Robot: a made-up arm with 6 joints. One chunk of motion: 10 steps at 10 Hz.
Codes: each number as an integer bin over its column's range. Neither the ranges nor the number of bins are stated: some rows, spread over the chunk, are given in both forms.
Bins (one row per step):
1: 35 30 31 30 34 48
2: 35 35 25 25 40 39
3: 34 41 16 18 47 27
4: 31 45 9 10 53 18
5: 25 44 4 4 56 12
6: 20 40 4 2 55 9
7: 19 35 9 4 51 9
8: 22 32 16 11 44 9
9: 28 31 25 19 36 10
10: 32 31 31 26 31 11
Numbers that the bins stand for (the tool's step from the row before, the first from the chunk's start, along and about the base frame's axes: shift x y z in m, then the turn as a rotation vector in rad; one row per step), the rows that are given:
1: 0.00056 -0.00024 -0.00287 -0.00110 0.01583 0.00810
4: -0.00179 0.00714 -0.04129 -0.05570 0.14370 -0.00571
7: -0.00884 0.00222 -0.04129 -0.07208 0.13024 -0.00986
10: -0.00121 0.00025 -0.00287 -0.01202 -0.00437 -0.00894
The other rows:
2: 0.00056 0.00222 -0.01335 -0.01475 0.05621 0.00395
3: -0.00003 0.00517 -0.02906 -0.03386 0.10332 -0.00157
5: -0.00532 0.00665 -0.05002 -0.07208 0.16389 -0.00848
6: -0.00825 0.00468 -0.05002 -0.07754 0.15716 -0.00986
8: -0.00708 0.00075 -0.02906 -0.05297 0.08313 -0.00986
9: -0.00356 0.00025 -0.01335 -0.03113 0.02929 -0.00940

